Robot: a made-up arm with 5 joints.
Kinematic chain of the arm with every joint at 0, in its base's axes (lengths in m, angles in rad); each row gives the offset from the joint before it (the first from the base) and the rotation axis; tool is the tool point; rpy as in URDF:
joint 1: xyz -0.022 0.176 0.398 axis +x
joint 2: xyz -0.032 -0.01 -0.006 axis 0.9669 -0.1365 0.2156
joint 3: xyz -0.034 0.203 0 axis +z
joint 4: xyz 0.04 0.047 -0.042 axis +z
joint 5: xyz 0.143 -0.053 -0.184 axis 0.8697 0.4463 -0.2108
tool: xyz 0.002 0.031 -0.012 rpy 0 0 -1.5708
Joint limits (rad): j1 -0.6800..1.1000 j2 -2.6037..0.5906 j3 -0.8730..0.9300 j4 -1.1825..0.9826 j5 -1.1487..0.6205
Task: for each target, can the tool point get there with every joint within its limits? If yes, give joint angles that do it. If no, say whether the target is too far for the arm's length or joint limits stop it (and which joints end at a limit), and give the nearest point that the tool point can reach.
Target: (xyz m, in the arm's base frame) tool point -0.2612 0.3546 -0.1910
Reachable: no: too far | nearest point -0.2029 0.3128 -0.0676 | short by 0.143 m
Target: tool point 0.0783 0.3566 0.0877
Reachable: yes | joints 0.6101 -0.8192 0.1465 -0.0106 0.0275
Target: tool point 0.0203 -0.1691 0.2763
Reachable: yes | joints -0.5192 -1.4642 0.3756 -0.3398 0.2762
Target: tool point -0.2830 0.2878 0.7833
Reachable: no: joint limits stop it (at a limit: joint 1, joint 2, joint 3, joint 4, joint 5) | nearest point -0.1807 0.3612 0.8022 | short by 0.127 m
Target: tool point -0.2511 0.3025 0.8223
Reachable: no: joint limits stop it (at a limit: joint 1, joint 2, joint 3, joint 4, joint 5) | nearest point -0.1807 0.3612 0.8022 | short by 0.094 m
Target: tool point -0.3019 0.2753 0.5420
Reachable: no: joint limits stop it (at a limit: joint 1, joint 2, joint 3, joint 5) | nearest point -0.2372 0.1341 0.6018 | short by 0.166 m
